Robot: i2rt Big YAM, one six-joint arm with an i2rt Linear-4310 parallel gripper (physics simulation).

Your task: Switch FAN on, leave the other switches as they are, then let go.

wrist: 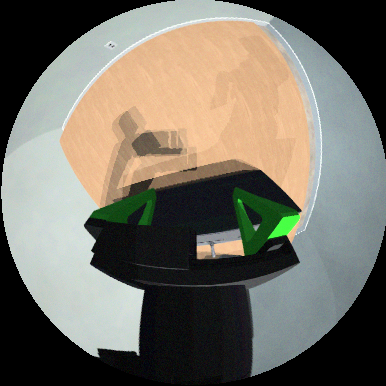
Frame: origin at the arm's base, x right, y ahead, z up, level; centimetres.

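Seen in the pictures: gripper, between the fingertips: [193, 191].
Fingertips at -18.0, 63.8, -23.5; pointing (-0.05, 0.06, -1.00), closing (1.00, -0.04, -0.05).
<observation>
A point is followed by its place in that frame, as x, y, z.
A dark switch box [207, 210] @[-16.0, 56.0, -28.8] stands on the table beyond my fingers and between them in the wrist view. Part of its grey face [225, 235] @[-12.3, 51.6, -25.9] shows through the gap in my gripper's body. One small metal switch lever [213, 249] @[-13.2, 36.8, -30.8] sticks out there. No label can be read, so I cannot tell which switch it is or how the FAN switch stands. The other levers are hidden behind my gripper. My gripper [193, 191] @[-18.0, 63.8, -23.5] is open, its two green fingers wide apart, with nothing held between them.
The wooden table [195, 65] @[-17.5, 87.7, -42.2] reaches far behind the box, with shadows of the arm and gripper on it. Its far and right edges have a pale rim. A small outlet plate [110, 45] is on the pale surface at the upper left.
</observation>
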